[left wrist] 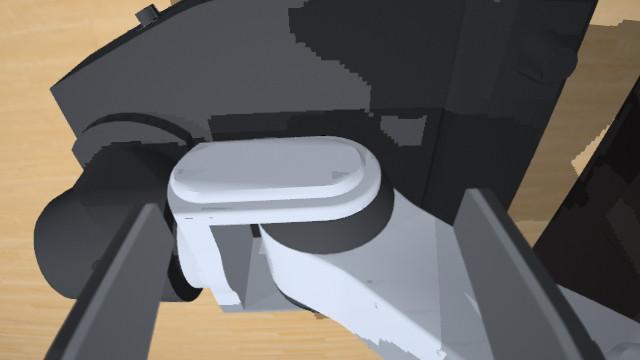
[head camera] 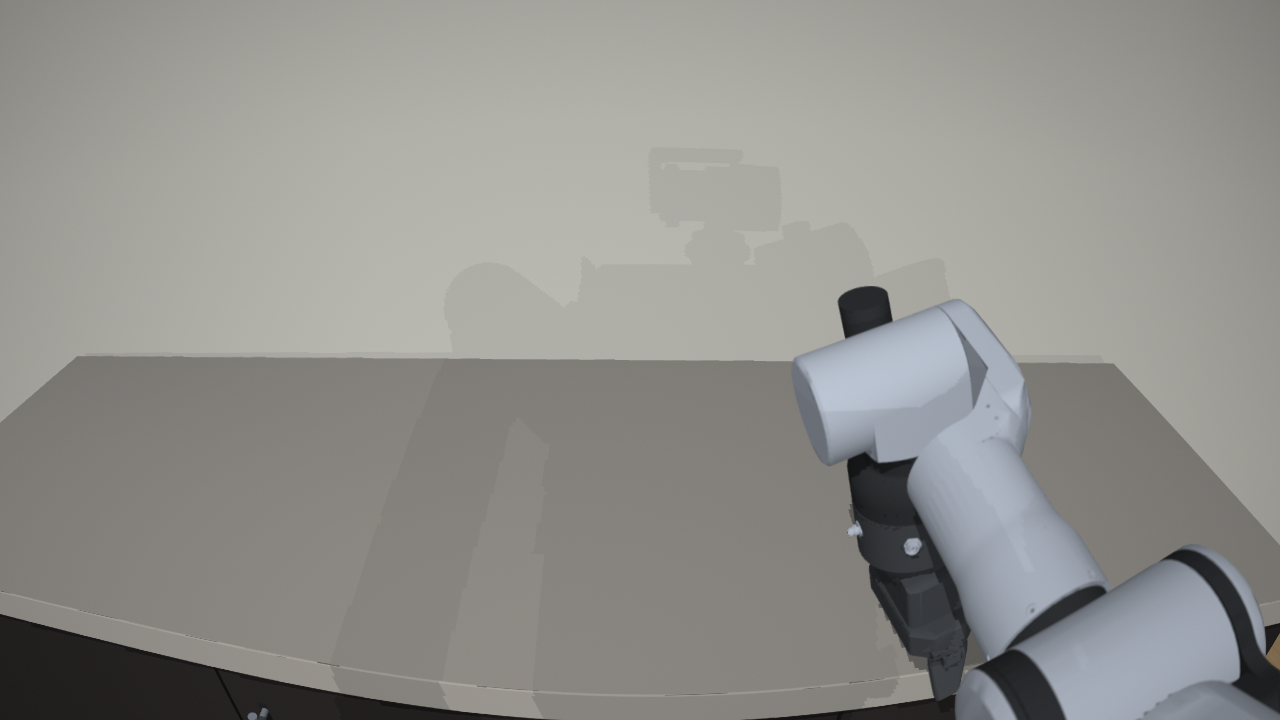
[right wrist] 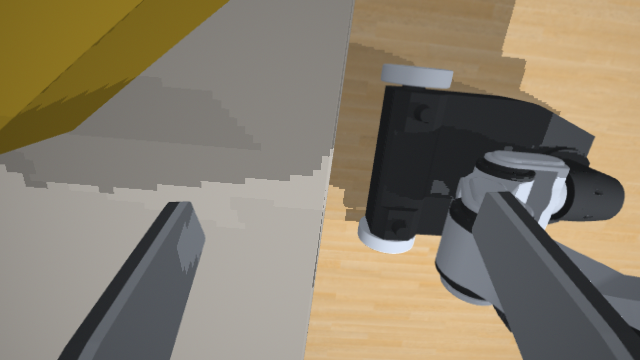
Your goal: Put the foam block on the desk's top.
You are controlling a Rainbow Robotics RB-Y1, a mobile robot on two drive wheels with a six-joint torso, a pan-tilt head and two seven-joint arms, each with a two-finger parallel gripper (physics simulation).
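Frame: origin at the robot's base, x ahead, y left, z up, level; millimetres.
Seen in the pictures: left gripper, between the fingertips: (left wrist: 312, 215); right gripper, between the fingertips: (head camera: 922, 653) (right wrist: 336, 215).
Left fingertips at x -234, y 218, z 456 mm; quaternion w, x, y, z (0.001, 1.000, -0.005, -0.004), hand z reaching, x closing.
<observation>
A point is followed by its place in that frame.
The yellow foam block (right wrist: 75, 45) {y -295, x 361, z 955 mm} is cut off by the top left corner of the right wrist view, over the grey desk top (right wrist: 240, 280) {y -189, x 333, z 910 mm} (head camera: 268, 492) {y 385, x 566, z 911 mm}. I cannot tell from this view how it rests. The foam block does not show in the head camera, where my right arm covers part of the desk. My right gripper (right wrist: 336, 215) {y -245, x 292, z 939 mm} (head camera: 947, 676) {y -245, x 292, z 939 mm} is open and empty, near the desk's front edge, with one finger over the desk side and the other over my base in its view. The block is beyond the fingertips, not between them. My left gripper (left wrist: 312, 215) {y 218, x -234, z 456 mm} is open and empty, over my own arm and base.
A plain wall (head camera: 313, 179) {y 422, x 960, z 1167 mm} stands behind the desk. Dark drawer fronts (head camera: 107, 667) {y 581, x 344, z 796 mm} are below its curved front edge. My dark wheeled base (right wrist: 410, 165) {y -19, x -5, z 191 mm} stands on the wooden floor (right wrist: 360, 310) {y 736, x 13, z 1 mm} close to that edge. A dark front (left wrist: 600, 225) shows at the right of the left wrist view.
</observation>
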